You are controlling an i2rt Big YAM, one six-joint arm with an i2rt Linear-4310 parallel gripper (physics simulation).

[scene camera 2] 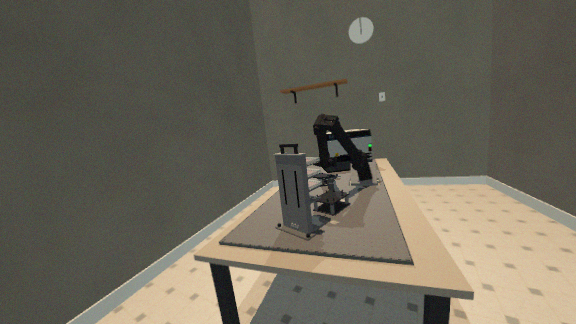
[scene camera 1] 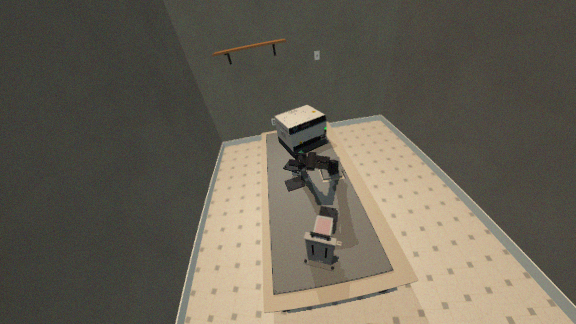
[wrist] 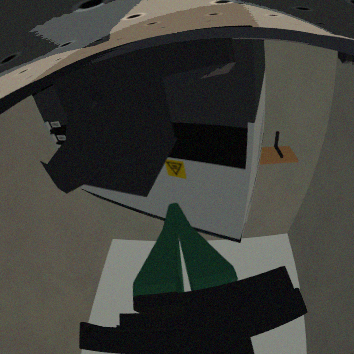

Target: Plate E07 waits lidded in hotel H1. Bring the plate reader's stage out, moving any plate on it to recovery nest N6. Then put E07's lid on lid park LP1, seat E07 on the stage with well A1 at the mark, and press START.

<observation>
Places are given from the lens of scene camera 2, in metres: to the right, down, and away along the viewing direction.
plate reader (scene camera 2: 334,146): 0.40, -0.13, 1.74
</observation>
